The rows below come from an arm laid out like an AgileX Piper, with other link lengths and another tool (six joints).
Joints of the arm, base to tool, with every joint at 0 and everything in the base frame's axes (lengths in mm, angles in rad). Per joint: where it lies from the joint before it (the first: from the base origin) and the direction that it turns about. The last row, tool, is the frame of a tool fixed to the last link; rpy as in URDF.
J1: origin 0 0 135.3 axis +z
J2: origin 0 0 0 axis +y
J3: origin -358.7 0 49 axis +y
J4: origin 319.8 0 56.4 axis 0.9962 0 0.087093
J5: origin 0 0 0 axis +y
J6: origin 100.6 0 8.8 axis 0.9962 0 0.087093
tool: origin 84 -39 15.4 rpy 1.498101 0.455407 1.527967
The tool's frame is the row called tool.
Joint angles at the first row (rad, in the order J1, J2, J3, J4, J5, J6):
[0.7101, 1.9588, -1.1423, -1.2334, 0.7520, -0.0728]
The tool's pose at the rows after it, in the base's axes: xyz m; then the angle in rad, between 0 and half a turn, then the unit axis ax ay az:
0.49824 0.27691 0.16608 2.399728 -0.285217 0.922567 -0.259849
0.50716 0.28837 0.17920 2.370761 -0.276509 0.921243 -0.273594
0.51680 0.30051 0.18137 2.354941 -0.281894 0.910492 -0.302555
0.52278 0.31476 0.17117 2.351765 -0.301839 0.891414 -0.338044
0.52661 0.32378 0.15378 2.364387 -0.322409 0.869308 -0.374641
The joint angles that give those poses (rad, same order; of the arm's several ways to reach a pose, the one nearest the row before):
[0.7293, 1.9654, -1.1715, -1.2569, 0.7520, -0.0594]
[0.7447, 1.9875, -1.2336, -1.2594, 0.7988, -0.0636]
[0.7605, 2.0329, -1.2942, -1.2868, 0.8545, -0.0761]
[0.7809, 2.0923, -1.3390, -1.3327, 0.9067, -0.0894]
[0.7957, 2.1525, -1.3675, -1.3766, 0.9559, -0.1038]

